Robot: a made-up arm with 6 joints.
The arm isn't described. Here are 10 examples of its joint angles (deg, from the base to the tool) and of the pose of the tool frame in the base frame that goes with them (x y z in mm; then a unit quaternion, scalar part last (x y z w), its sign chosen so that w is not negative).
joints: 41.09 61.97 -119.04 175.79 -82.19 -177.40
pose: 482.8 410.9 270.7 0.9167 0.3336 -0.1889 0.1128
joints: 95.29 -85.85 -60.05 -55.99 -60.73 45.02
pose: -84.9 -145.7 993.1 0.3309 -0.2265 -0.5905 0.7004
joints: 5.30 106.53 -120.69 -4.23 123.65 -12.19
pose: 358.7 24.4 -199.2 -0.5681 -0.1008 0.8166 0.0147
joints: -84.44 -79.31 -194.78 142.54 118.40 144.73
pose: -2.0 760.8 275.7 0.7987 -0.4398 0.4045 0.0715
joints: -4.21 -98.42 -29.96 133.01 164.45 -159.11
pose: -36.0 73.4 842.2 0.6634 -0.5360 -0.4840 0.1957
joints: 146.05 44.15 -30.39 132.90 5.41 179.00
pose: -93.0 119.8 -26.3 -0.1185 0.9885 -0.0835 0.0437
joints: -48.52 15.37 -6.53 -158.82 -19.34 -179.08
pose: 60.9 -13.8 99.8 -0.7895 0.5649 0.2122 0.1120
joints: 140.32 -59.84 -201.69 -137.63 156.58 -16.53
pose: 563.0 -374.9 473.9 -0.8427 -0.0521 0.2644 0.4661
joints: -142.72 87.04 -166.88 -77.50 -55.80 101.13
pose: -548.3 -563.8 436.1 0.3639 -0.5736 0.6289 0.3783
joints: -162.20 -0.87 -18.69 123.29 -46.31 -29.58
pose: -281.8 14.1 218.3 -0.6239 -0.7090 -0.2290 0.2360
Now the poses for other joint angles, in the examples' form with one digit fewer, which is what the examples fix.
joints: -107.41 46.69 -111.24 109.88 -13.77 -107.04
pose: -319 -720 393 0.443 -0.741 0.228 0.450
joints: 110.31 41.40 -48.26 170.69 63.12 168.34
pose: -163 417 -1 -0.333 -0.749 -0.343 0.458
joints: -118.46 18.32 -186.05 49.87 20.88 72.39
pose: -85 -99 1289 -0.007 0.261 -0.964 0.047
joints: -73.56 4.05 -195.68 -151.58 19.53 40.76
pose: -21 134 1269 -0.210 -0.155 -0.029 0.965
